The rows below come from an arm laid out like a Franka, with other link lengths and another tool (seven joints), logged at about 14 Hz.
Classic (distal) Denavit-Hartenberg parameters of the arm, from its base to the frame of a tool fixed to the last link. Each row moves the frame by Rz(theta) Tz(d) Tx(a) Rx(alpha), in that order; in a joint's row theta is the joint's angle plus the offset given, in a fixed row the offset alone. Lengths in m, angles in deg.
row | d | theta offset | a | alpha
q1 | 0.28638 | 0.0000 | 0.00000 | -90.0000
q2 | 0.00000 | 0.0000 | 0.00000 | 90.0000
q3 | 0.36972 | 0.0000 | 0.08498 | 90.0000
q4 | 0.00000 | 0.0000 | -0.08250 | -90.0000
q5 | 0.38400 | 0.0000 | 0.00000 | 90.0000
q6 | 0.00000 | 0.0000 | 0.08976 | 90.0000
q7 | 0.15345 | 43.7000 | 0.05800 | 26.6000
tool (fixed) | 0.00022 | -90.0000 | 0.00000 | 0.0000
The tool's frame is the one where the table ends.
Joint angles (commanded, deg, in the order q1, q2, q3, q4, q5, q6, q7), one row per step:
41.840, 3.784, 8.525, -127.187, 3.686, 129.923, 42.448
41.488, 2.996, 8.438, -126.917, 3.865, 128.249, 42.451
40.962, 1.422, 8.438, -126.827, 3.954, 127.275, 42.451
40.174, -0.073, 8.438, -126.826, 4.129, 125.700, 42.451
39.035, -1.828, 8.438, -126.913, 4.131, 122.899, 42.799
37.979, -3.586, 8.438, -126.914, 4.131, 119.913, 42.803
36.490, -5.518, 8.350, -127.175, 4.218, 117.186, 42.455
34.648, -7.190, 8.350, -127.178, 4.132, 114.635, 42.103
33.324, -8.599, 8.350, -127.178, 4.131, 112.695, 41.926
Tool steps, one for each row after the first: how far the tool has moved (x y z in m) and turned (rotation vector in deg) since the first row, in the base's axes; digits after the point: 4 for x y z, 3 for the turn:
0.0004, -0.0051, 0.0067, -0.422, 0.465, -0.462
0.0016, -0.0107, 0.0207, 0.019, -0.060, -0.987
0.0025, -0.0197, 0.0320, -0.059, -0.010, -1.791
0.0023, -0.0344, 0.0431, -1.034, 0.645, -3.122
0.0010, -0.0484, 0.0545, -2.050, 1.374, -4.023
0.0014, -0.0664, 0.0655, -2.860, 2.051, -5.165
0.0041, -0.0849, 0.0765, -3.605, 2.553, -6.495
0.0047, -0.0986, 0.0858, -4.045, 2.877, -7.559

